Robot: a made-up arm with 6 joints. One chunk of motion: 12 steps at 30 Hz.
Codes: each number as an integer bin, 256 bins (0 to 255) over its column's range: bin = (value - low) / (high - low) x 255, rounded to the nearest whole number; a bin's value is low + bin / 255 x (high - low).
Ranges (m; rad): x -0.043..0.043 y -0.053..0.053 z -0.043..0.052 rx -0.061..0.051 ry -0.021..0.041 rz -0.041..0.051
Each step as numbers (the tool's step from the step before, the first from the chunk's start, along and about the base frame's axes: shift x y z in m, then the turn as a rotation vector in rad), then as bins.
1 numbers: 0.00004 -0.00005 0.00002 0.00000 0.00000 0.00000
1 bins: 128 127 115 139 86 114
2 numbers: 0.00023 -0.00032 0.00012 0.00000 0.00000 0.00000
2 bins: 128 127 116 139 86 114
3 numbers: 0.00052 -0.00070 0.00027 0.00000 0.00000 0.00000
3 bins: 129 126 116 139 86 114
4 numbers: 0.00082 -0.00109 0.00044 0.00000 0.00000 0.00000
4 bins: 130 125 117 139 86 114
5 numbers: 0.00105 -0.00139 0.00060 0.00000 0.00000 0.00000
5 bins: 131 124 117 139 86 114
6 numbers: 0.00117 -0.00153 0.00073 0.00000 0.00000 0.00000
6 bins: 131 124 117 139 86 114
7 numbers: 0.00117 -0.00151 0.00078 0.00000 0.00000 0.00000
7 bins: 131 124 118 139 86 114
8 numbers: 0.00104 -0.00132 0.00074 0.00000 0.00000 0.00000
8 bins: 131 124 117 139 86 114
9 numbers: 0.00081 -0.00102 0.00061 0.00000 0.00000 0.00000
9 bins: 130 125 117 139 86 114
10 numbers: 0.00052 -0.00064 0.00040 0.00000 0.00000 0.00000
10 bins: 129 126 116 139 86 114
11 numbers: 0.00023 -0.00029 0.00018 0.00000 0.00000 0.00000
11 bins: 128 127 116 139 86 114
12 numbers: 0.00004 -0.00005 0.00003 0.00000 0.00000 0.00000
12 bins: 128 127 116 139 86 114
